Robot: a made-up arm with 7 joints. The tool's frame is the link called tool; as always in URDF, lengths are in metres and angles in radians.
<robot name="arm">
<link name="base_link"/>
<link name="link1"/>
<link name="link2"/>
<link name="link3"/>
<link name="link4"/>
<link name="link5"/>
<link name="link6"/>
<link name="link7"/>
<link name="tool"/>
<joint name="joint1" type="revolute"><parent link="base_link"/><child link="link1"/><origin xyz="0.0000 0.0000 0.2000"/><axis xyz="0 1 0"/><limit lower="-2.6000" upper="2.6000" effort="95" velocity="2.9"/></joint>
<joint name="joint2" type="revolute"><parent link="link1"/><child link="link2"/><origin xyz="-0.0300 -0.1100 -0.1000"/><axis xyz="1 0 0"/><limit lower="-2.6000" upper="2.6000" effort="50" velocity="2.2"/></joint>
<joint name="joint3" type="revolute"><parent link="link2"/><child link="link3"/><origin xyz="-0.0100 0.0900 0.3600"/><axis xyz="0 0 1"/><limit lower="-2.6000" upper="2.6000" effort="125" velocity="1.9"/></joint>
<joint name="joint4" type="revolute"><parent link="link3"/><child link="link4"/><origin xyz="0.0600 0.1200 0.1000"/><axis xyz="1 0 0"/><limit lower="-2.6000" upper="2.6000" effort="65" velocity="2.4"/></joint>
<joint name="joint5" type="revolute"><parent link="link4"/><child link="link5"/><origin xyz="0.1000 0.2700 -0.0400"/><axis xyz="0 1 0"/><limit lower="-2.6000" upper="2.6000" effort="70" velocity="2"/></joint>
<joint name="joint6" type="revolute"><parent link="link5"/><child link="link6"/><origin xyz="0.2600 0.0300 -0.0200"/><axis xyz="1 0 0"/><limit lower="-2.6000" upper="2.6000" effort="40" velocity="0.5"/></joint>
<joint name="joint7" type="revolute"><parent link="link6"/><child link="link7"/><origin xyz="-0.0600 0.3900 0.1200"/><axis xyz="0 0 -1"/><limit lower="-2.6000" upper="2.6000" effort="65" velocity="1.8"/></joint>
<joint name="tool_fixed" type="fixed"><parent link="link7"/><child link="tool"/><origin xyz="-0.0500 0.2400 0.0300"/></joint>
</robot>
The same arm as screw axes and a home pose.
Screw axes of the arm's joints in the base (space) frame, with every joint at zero. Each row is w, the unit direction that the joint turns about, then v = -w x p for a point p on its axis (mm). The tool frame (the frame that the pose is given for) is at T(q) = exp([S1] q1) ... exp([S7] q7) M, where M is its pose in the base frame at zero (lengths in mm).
S1 = (0, 1, 0, -200, 0, 0)
S2 = (1, 0, 0, 0, 100, 110)
S3 = (0, 0, 1, -20, 40, 0)
S4 = (1, 0, 0, 0, 560, -100)
S5 = (0, 1, 0, -520, 0, 120)
S6 = (1, 0, 0, 0, 500, -400)
S7 = (0, 0, -1, -790, 320, 0)
M =
1 0 0 270
0 1 0 1030
0 0 1 650
0 0 0 1
Joint limits (deg, base to tool): -148.97..148.97 -148.97..148.97 -148.97..148.97 -148.97..148.97 -148.97..148.97 -148.97..148.97 -148.97..148.97

